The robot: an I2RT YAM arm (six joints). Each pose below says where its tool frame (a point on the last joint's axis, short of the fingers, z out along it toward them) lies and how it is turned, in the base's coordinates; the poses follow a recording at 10 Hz.
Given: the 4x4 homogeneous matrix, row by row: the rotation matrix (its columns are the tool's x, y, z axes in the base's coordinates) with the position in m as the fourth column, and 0 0 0 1 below. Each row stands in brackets.
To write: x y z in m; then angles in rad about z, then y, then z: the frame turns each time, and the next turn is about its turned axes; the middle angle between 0 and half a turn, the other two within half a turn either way. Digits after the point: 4 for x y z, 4 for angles.
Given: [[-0.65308, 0.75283, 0.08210, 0.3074], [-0.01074, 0.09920, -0.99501, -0.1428], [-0.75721, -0.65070, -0.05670, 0.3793], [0, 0, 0, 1]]
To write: 0.3074, -0.1428, 0.3793, -1.4885, 1.6275, -0.7099
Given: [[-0.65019, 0.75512, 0.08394, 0.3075], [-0.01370, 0.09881, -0.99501, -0.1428], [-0.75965, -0.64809, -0.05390, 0.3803], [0, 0, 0, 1]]
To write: 0.3075, -0.1428, 0.3803, -1.4866, 1.6247, -0.7063
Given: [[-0.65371, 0.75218, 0.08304, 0.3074], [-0.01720, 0.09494, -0.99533, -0.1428], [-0.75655, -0.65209, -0.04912, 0.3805], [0, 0, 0, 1]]
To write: 0.3074, -0.1428, 0.3805, -1.4876, 1.6199, -0.7114
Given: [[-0.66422, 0.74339, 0.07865, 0.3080], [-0.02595, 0.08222, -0.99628, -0.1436], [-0.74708, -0.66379, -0.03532, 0.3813], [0, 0, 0, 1]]
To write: 0.3080, -0.1436, 0.3813, -1.4920, 1.6061, -0.7264
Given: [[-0.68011, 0.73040, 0.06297, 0.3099], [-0.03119, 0.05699, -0.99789, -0.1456], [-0.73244, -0.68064, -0.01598, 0.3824], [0, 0, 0, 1]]
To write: 0.3099, -0.1456, 0.3824, -1.5078, 1.5868, -0.7488
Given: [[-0.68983, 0.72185, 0.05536, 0.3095], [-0.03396, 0.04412, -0.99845, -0.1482], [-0.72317, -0.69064, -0.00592, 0.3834], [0, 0, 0, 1]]
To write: 0.3095, -0.1482, 0.3834, -1.5154, 1.5767, -0.7624
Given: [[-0.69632, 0.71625, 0.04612, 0.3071], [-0.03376, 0.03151, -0.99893, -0.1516], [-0.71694, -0.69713, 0.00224, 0.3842], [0, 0, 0, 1]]
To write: 0.3071, -0.1516, 0.3842, -1.5247, 1.5686, -0.7714
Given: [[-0.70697, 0.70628, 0.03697, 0.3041], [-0.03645, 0.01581, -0.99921, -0.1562], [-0.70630, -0.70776, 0.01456, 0.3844], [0, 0, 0, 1]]
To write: 0.3041, -0.1562, 0.3844, -1.5338, 1.5562, -0.7864
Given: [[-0.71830, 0.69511, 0.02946, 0.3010], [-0.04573, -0.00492, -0.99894, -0.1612], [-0.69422, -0.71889, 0.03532, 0.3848], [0, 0, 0, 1]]
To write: 0.3010, -0.1612, 0.3848, -1.5413, 1.5355, -0.8028
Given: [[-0.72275, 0.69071, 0.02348, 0.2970], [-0.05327, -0.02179, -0.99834, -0.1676], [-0.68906, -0.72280, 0.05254, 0.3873], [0, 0, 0, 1]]
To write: 0.2970, -0.1676, 0.3873, -1.5473, 1.5182, -0.8093
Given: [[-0.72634, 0.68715, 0.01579, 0.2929], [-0.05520, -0.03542, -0.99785, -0.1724], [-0.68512, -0.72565, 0.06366, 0.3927], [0, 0, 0, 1]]
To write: 0.2929, -0.1724, 0.3927, -1.5550, 1.5071, -0.8141
